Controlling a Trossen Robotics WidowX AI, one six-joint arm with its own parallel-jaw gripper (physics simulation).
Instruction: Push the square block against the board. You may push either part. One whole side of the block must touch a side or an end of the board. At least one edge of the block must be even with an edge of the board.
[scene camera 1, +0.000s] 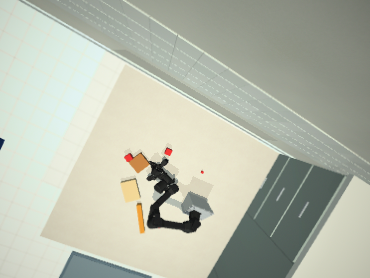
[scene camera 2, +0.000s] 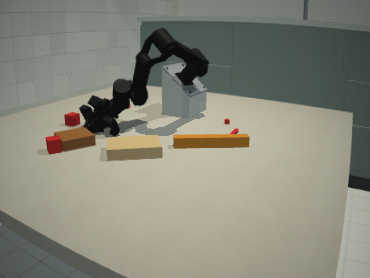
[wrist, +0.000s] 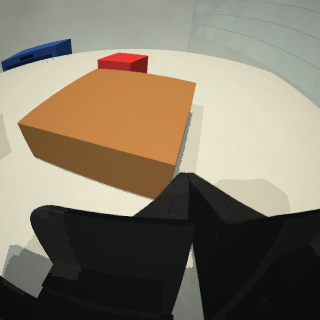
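Where they show: gripper, fingertip midpoint: (scene camera 1: 149, 161) (wrist: 184, 179); arm's base, link origin: (scene camera 1: 195, 212) (scene camera 2: 184, 79).
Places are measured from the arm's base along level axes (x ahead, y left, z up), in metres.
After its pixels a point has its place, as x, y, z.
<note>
A brown-orange, squarish block (scene camera 1: 139, 163) @[0.485, -0.094, -0.106] (scene camera 2: 75, 139) @[0.517, -0.051, -0.108] (wrist: 115, 110) @[0.463, -0.094, -0.106] lies flat. A cream, squarish block (scene camera 1: 131, 191) @[0.435, 0.106, -0.107] (scene camera 2: 134, 143) @[0.450, 0.118, -0.106] lies apart from it. A long, narrow orange board (scene camera 1: 140, 218) @[0.282, 0.257, -0.107] (scene camera 2: 211, 141) @[0.292, 0.271, -0.118] lies beyond the cream block, with a small gap between them. Which squarish block the task names, I cannot tell. My gripper (scene camera 1: 150, 163) @[0.432, -0.133, -0.133] (scene camera 2: 86, 131) @[0.432, -0.133, -0.133] (wrist: 184, 179) @[0.432, -0.133, -0.133] is shut and empty, low over the table. Its tips are close to the brown-orange block's near right corner in the wrist view; whether they touch it is unclear.
A red cube (scene camera 1: 128, 157) @[0.568, -0.098, -0.098] (scene camera 2: 54, 144) @[0.576, -0.076, -0.110] (wrist: 125, 61) @[0.542, -0.097, -0.098] sits against or very near the brown-orange block's far side. Another red cube (scene camera 1: 168, 151) @[0.358, -0.262, -0.098] (scene camera 2: 72, 119) @[0.371, -0.238, -0.111] stands near the gripper. A tiny red cube (scene camera 2: 227, 121) @[0.046, 0.211, -0.127] and a red rod (scene camera 2: 234, 131) @[0.148, 0.281, -0.125] lie behind the orange board.
</note>
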